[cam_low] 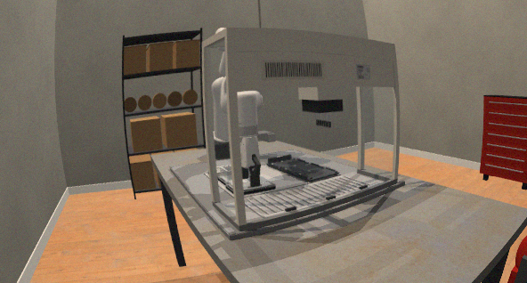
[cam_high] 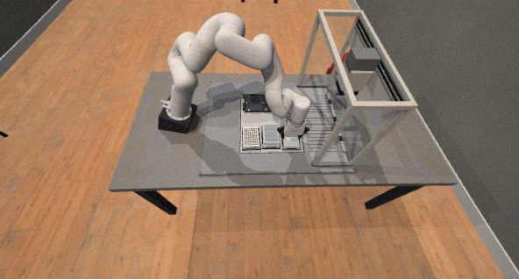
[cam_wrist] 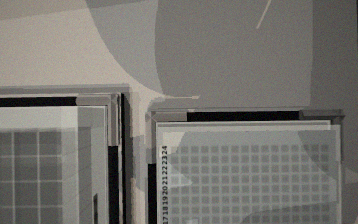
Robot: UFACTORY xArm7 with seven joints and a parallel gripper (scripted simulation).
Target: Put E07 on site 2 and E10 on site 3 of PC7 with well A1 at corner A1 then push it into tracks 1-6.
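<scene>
Now: the nest 2 cm below my hand. The rest, counted from my hand: dark plate carrier PC7 (26 cm to the left, 10 cm behind, 1 cm below); then deep-well block E07 (11 cm behind, 1 cm to the left); then frame post (30 cm ahead, 22 cm above, 15 cm to the right).
</scene>
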